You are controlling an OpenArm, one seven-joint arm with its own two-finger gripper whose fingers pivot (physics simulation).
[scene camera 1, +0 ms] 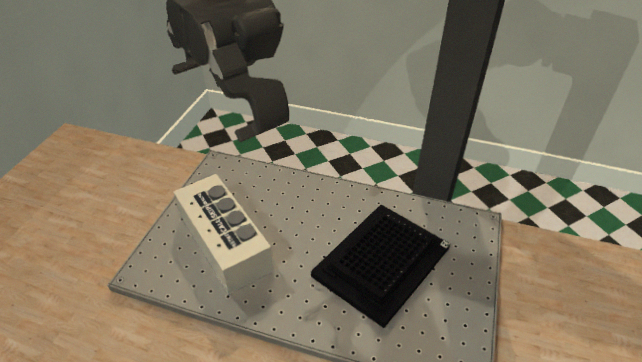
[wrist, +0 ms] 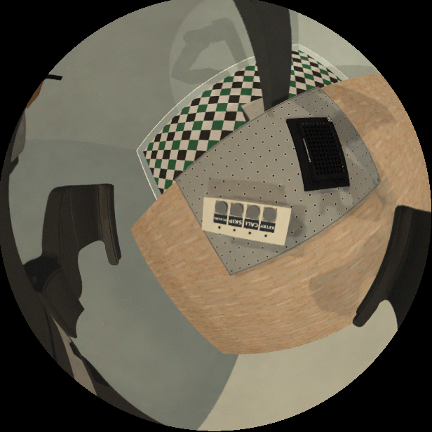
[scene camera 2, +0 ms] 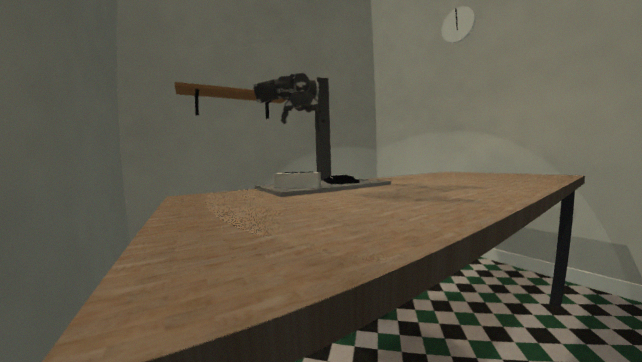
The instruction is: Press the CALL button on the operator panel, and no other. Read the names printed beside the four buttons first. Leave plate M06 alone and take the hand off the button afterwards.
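The cream operator panel (scene camera 1: 200, 220) (scene camera 2: 297, 180) (wrist: 245, 236) has four round grey buttons in a row. In the wrist view the names read, left to right, RESUME (small, hard to read), SKIP, CALL and RETRY. The CALL button (scene camera 1: 236, 217) (wrist: 253, 211) is third, between the SKIP button (scene camera 1: 226, 204) (wrist: 237, 209) and the RETRY button (scene camera 1: 247, 231) (wrist: 270, 214). The black many-welled plate (scene camera 1: 385, 252) (scene camera 2: 341, 179) (wrist: 321, 154), apparently M06, lies apart from the panel; its tag is too small to read. My gripper (scene camera 1: 215, 99) (wrist: 220, 254) is open and empty, high above the panel, touching nothing.
Panel and plate rest on a grey perforated board (scene camera 1: 300, 200) (scene camera 2: 300, 191) (wrist: 240, 160) on the wooden table (scene camera 1: 55, 210) (scene camera 2: 300, 260) (wrist: 200, 295). A dark upright post (scene camera 1: 460, 95) (scene camera 2: 323, 135) (wrist: 272, 55) stands at the board's back edge.
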